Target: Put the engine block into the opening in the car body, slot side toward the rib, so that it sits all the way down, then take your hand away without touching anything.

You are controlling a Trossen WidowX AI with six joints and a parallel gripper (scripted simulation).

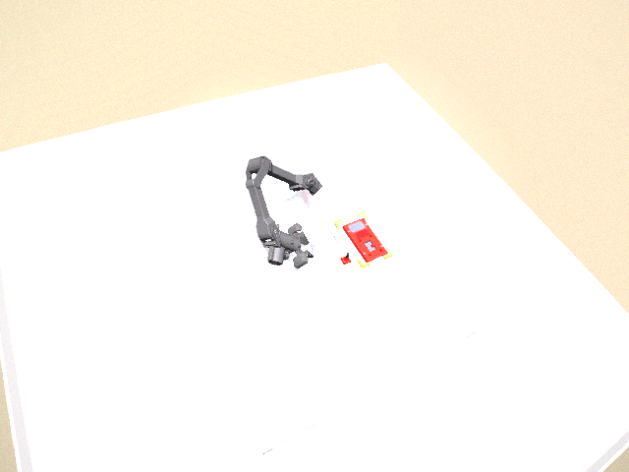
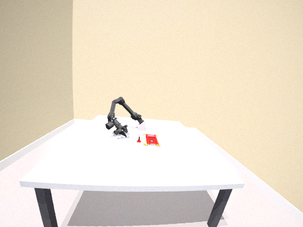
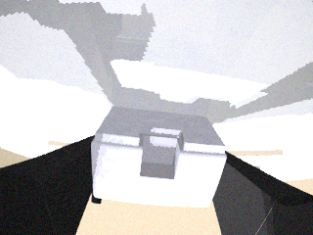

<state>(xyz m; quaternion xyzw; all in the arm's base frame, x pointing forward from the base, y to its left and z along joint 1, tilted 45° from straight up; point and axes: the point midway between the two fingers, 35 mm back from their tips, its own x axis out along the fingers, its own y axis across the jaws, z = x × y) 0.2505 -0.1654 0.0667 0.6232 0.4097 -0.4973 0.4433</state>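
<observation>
My gripper tip is now 1 cm to the left of the engine block.
</observation>
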